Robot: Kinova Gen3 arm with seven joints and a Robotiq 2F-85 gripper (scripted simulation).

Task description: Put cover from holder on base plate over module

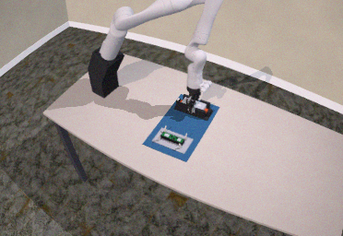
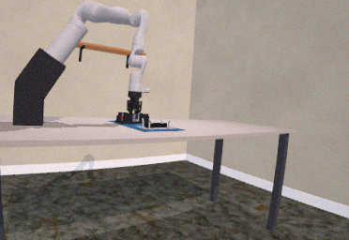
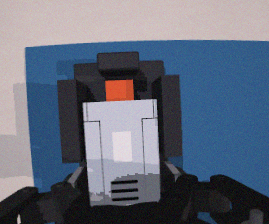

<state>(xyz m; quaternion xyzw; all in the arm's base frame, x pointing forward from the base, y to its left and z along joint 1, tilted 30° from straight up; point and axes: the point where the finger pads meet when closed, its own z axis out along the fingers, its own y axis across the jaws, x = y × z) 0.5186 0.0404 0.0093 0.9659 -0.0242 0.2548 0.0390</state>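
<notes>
Now: hand right at the light grey cover.
</notes>
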